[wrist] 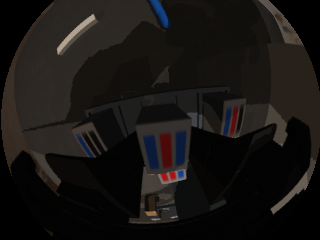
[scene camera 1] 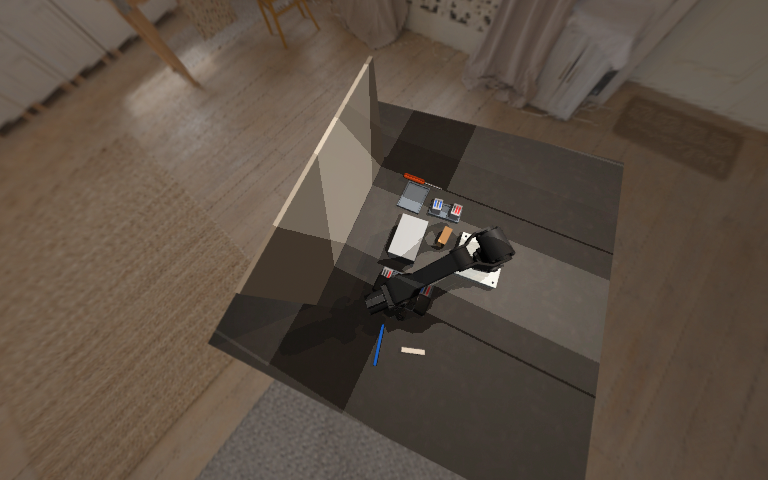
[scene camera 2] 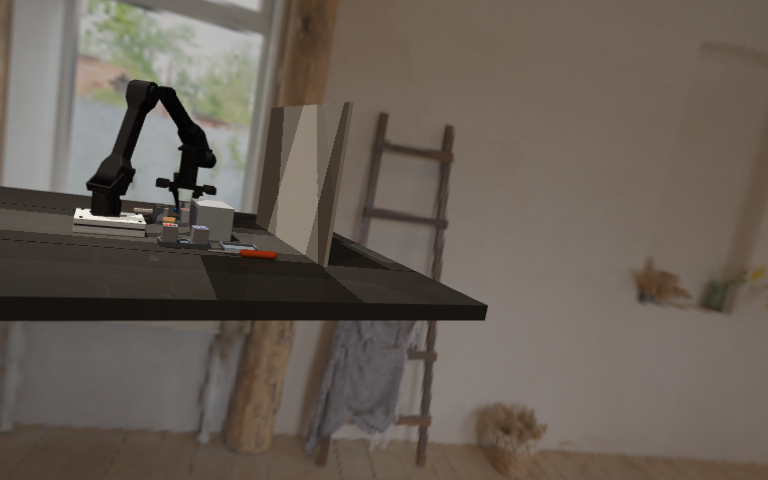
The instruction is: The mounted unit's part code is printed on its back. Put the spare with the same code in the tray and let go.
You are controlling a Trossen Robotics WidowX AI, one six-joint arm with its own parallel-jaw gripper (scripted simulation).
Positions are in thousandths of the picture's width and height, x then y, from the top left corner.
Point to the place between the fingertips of my gripper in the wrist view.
At 505,540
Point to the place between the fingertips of my gripper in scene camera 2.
At 239,441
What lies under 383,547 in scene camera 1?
A tall upright panel.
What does my gripper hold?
A spare.
